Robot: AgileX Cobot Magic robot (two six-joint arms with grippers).
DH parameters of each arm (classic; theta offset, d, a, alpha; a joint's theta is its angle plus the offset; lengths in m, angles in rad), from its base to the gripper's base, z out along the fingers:
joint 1: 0 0.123 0 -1.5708
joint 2: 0.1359 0 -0.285 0
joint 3: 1.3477 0 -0.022 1.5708
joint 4: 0 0.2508 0 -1.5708
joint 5: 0 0 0.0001 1.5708
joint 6: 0 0.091 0 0
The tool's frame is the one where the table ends.
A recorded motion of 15 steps. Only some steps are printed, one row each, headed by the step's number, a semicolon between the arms.
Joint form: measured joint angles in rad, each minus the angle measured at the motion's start. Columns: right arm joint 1, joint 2, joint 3, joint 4, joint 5, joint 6; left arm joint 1, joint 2, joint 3, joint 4, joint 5, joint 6.
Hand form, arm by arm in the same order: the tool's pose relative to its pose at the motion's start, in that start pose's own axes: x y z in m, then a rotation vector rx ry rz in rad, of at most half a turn. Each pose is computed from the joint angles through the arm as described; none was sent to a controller.
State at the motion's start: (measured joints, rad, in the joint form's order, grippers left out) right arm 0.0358 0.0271 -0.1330 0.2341 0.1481 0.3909; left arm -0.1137 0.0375 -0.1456 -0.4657 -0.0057 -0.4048
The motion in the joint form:
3: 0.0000 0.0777 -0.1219 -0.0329 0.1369 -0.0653; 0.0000 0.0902 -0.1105 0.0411 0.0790 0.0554
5: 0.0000 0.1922 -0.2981 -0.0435 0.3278 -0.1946; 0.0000 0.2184 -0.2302 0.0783 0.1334 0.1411
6: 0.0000 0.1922 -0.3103 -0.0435 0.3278 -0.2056; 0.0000 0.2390 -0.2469 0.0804 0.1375 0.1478
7: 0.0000 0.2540 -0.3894 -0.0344 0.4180 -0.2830; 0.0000 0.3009 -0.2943 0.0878 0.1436 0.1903
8: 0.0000 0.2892 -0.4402 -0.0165 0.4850 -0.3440; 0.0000 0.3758 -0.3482 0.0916 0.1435 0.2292
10: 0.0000 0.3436 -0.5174 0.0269 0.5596 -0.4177; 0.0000 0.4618 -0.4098 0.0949 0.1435 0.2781
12: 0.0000 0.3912 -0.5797 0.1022 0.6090 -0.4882; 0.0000 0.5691 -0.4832 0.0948 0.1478 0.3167
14: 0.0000 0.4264 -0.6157 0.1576 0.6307 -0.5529; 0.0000 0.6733 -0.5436 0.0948 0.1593 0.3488
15: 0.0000 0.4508 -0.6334 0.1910 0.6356 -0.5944; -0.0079 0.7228 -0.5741 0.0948 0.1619 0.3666
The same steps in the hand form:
3: -0.0183 0.0155 0.0023 0.0308 0.0886 -0.0994; -0.0131 -0.0202 0.0098 -0.0155 0.0591 0.0968
5: -0.0445 0.0375 0.0068 0.0574 0.2174 -0.2421; -0.0273 -0.0396 0.0279 -0.0402 0.1160 0.2194
6: -0.0477 0.0399 0.0060 0.0505 0.2070 -0.2539; -0.0292 -0.0421 0.0312 -0.0441 0.1228 0.2281
7: -0.0580 0.0493 0.0102 0.0559 0.2819 -0.3235; -0.0346 -0.0488 0.0419 -0.0538 0.1402 0.2775
8: -0.0637 0.0557 0.0120 0.0491 0.3371 -0.3689; -0.0404 -0.0556 0.0559 -0.0651 0.1572 0.3194
10: -0.0738 0.0673 0.0158 0.0216 0.3963 -0.4055; -0.0461 -0.0624 0.0732 -0.0770 0.1780 0.3706
12: -0.0815 0.0792 0.0201 -0.0296 0.4394 -0.4115; -0.0507 -0.0682 0.0963 -0.0959 0.2107 0.4076
14: -0.0858 0.0868 0.0248 -0.0717 0.4634 -0.4275; -0.0506 -0.0687 0.1197 -0.1225 0.2587 0.4372
15: -0.0878 0.0906 0.0290 -0.0965 0.4749 -0.4382; -0.0496 -0.0697 0.1312 -0.1260 0.2826 0.4534

